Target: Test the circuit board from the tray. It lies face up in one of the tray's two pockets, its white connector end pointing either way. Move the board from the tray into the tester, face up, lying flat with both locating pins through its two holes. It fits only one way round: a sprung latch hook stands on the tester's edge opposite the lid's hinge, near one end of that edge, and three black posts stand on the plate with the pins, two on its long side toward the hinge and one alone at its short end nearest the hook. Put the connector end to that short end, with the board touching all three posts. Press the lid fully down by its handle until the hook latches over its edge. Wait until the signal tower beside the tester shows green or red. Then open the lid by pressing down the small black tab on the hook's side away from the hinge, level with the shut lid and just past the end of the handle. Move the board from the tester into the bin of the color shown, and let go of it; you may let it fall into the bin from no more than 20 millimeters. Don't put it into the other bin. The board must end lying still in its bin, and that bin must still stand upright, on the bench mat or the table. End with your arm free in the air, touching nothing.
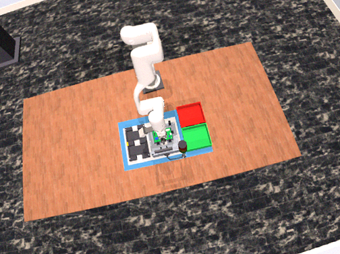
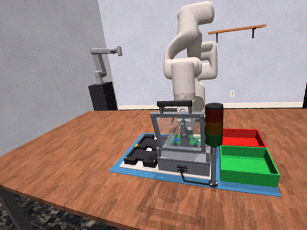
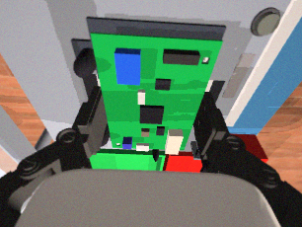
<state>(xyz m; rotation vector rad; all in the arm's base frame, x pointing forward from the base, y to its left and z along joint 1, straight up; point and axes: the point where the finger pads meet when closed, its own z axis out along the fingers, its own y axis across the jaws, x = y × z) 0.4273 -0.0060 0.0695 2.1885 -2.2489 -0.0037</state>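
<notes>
Right now my hand is right at the green circuit board. From my hand the other things lie so: small black tab (6 cm to the left, 6 cm behind); clear lid (12 cm ahead, 10 cm above); tester plate (1 cm to the left, 1 cm below, 1 cm ahead).
</notes>
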